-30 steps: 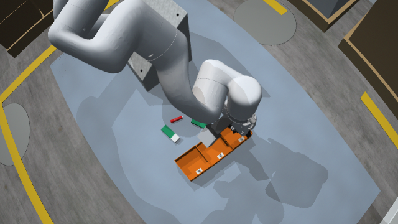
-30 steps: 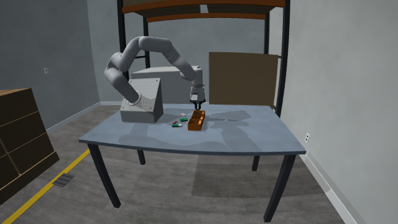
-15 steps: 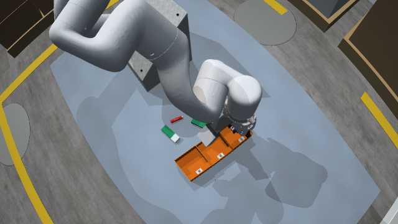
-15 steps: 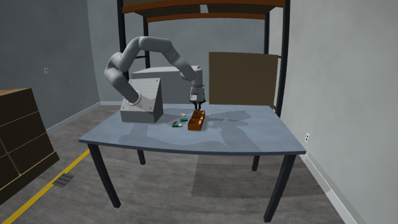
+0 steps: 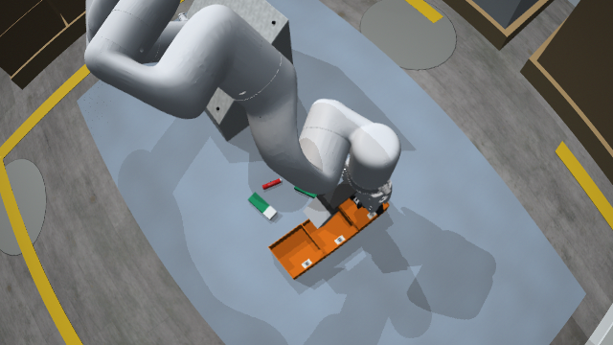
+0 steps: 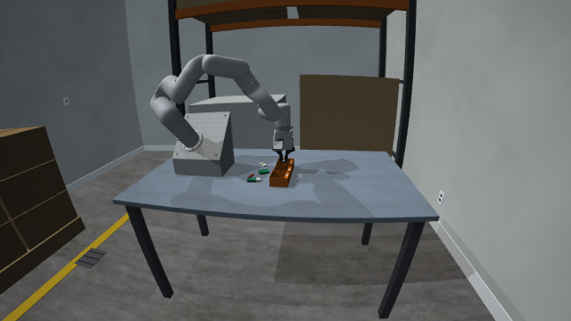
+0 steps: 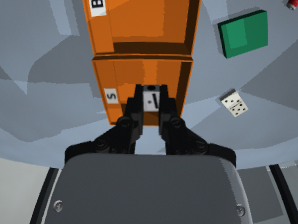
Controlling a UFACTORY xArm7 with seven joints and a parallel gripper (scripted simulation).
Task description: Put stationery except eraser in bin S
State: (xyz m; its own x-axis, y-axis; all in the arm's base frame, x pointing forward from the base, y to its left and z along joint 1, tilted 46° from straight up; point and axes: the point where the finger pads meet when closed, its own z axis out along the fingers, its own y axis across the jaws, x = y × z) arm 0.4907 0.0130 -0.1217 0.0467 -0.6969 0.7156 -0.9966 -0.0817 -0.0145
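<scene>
The green block lies 90 mm behind my hand, 60 mm to the right of it and 60 mm below it. Also, from my hand: dotted domino (130 mm behind, 40 mm to the left, 60 mm below); orange bin (10 mm ahead, 80 mm to the right, 40 mm below); grey sharpener (10 mm below).
</scene>
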